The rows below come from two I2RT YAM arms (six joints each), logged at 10 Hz.
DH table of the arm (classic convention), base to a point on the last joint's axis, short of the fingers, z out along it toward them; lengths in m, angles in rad. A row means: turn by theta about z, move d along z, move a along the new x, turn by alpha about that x. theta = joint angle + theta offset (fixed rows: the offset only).
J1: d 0.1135, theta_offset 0, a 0.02, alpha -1.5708
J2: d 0, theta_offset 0, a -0.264, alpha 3.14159
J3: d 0, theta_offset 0.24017, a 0.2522, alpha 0
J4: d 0, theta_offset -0.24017, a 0.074, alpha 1.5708
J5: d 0, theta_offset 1.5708, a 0, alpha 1.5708
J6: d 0.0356, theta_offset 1.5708, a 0, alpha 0
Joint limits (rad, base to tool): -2.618..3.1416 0..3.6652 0..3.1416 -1.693..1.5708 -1.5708..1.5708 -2.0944..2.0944
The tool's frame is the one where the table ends.
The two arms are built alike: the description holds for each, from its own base.
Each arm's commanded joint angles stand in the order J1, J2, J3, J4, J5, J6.
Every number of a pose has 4 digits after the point.
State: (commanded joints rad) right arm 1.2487 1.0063 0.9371 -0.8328 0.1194 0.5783; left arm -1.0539 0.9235 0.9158 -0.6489 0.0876 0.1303
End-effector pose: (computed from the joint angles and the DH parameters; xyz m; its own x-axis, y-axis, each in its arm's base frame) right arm 0.0658 0.1837 0.2937 -0.7100 -0.4131 -0.5703 -0.6333 0.7287 0.2607; left arm 0.0926 -0.1693 0.3154 -0.1821 0.5823 -0.7923 0.9318 0.3594 0.0500
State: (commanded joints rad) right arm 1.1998 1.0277 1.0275 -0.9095 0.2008 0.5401; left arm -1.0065 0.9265 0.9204 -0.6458 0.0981 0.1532
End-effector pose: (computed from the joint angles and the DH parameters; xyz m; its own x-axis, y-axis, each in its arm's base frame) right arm 0.0775 0.1795 0.3135 -0.6922 -0.3895 -0.6075 -0.5980 0.7808 0.1807; left arm 0.1007 -0.1656 0.3167 -0.1860 0.5778 -0.7947 0.9217 0.3828 0.0626
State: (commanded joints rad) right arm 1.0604 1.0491 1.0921 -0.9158 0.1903 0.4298; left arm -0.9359 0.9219 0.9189 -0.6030 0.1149 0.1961
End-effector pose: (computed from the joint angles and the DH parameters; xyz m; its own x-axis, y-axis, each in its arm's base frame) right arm 0.1039 0.1718 0.3294 -0.6725 -0.3636 -0.6446 -0.5689 0.8111 0.1361; left arm 0.1127 -0.1598 0.3208 -0.1646 0.5498 -0.8189 0.9051 0.4141 0.0961
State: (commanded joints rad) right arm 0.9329 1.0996 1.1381 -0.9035 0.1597 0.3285; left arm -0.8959 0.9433 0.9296 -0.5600 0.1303 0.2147
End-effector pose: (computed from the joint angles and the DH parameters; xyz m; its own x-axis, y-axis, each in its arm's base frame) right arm 0.1316 0.1681 0.3350 -0.6651 -0.3623 -0.6530 -0.5463 0.8322 0.0947; left arm 0.1230 -0.1610 0.3245 -0.1519 0.5279 -0.8356 0.8953 0.4318 0.1100
